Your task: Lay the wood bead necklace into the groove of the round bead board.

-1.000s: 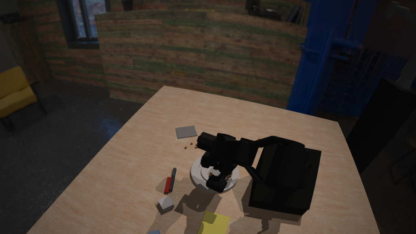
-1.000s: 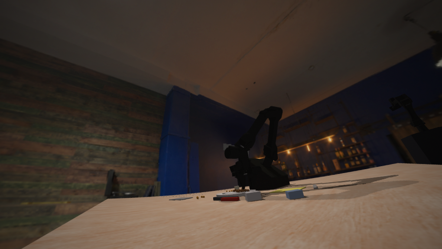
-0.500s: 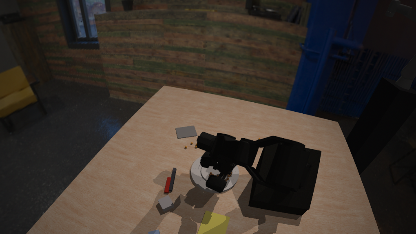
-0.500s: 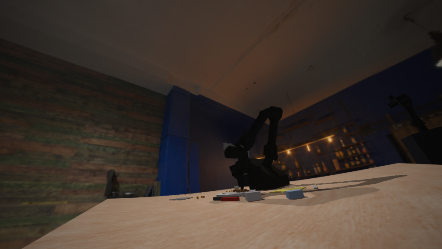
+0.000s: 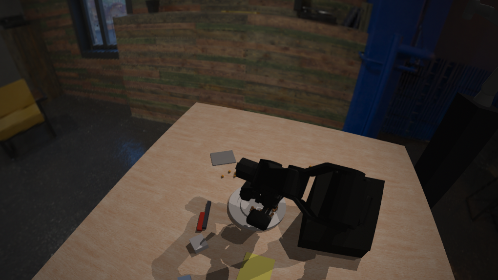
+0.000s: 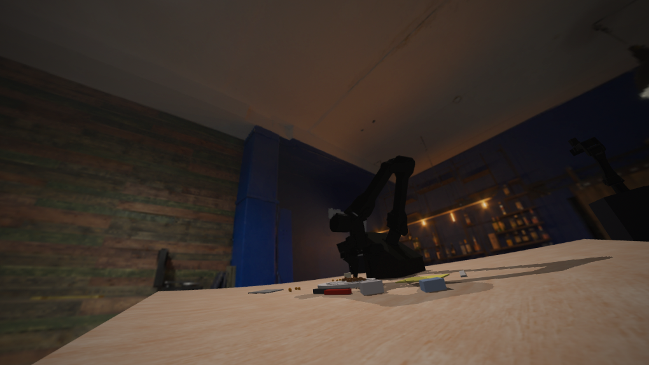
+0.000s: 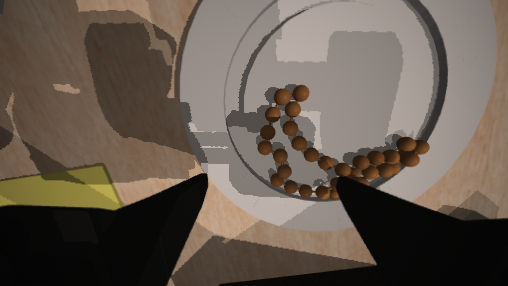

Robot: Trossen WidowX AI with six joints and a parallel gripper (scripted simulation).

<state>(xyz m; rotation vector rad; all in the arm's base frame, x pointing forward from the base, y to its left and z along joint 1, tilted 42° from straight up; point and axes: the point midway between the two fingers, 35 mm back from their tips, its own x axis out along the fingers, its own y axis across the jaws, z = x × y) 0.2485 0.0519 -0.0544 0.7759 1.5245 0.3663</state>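
Right now my gripper tip is 4 cm short of the round white bead board, 5 cm to the left of it and 1 cm above it. From my gripper tip the other things lie so: dark bar: 20 cm ahead, 5 cm to the left, 2 cm below; then yellow sheet: 1 cm behind, 19 cm to the left, 2 cm below; then pale cube: 10 cm behind, 16 cm to the right.
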